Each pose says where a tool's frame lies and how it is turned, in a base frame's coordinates. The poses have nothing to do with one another.
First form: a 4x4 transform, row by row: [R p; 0 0 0 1], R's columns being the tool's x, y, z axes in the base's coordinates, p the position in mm. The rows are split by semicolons.
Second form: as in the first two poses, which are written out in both.
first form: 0.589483, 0.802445, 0.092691, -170.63; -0.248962, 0.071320, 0.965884, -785.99; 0.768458, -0.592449, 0.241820, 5.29; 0, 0, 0, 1
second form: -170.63, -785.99, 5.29, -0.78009, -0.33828, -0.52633, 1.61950
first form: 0.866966, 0.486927, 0.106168, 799.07; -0.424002, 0.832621, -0.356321, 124.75; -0.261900, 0.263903, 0.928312, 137.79; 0, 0, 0, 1
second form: 799.07, 124.75, 137.79, 0.53381, 0.31679, -0.78402, 0.61988
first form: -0.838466, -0.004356, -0.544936, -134.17; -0.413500, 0.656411, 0.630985, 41.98; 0.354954, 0.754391, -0.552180, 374.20; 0, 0, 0, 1
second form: -134.17, 41.98, 374.20, 0.12388, -0.90332, -0.41070, 2.62018
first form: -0.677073, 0.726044, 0.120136, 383.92; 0.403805, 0.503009, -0.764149, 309.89; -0.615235, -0.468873, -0.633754, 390.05; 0, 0, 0, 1
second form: 383.92, 309.89, 390.05, 0.34517, 0.85963, -0.37669, 2.69962
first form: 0.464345, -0.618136, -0.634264, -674.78; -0.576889, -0.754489, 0.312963, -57.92; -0.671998, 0.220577, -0.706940, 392.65; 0, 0, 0, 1
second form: -674.78, -57.92, 392.65, -0.85556, 0.34945, 0.38198, 3.08757
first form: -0.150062, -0.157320, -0.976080, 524.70; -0.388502, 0.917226, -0.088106, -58.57; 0.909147, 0.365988, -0.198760, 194.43; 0, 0, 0, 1
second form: 524.70, -58.57, 194.43, 0.23253, -0.96536, -0.11838, 1.78831
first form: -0.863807, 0.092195, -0.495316, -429.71; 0.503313, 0.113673, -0.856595, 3.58; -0.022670, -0.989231, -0.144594, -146.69; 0, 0, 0, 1
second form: -429.71, 3.58, -146.69, -0.20714, -0.73814, 0.64205, 2.81570
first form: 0.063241, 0.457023, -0.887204, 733.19; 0.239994, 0.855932, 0.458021, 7.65; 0.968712, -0.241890, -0.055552, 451.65; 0, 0, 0, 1
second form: 733.19, 7.65, 451.65, -0.35077, -0.93012, -0.10877, 1.63904
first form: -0.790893, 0.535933, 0.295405, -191.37; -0.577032, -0.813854, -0.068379, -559.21; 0.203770, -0.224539, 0.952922, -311.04; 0, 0, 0, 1
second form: -191.37, -559.21, -311.04, -0.13849, 0.08127, -0.98702, 2.54262
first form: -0.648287, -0.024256, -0.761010, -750.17; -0.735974, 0.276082, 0.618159, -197.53; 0.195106, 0.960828, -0.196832, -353.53; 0, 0, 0, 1
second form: -750.17, -197.53, -353.53, 0.27630, -0.77093, -0.57387, 2.47272
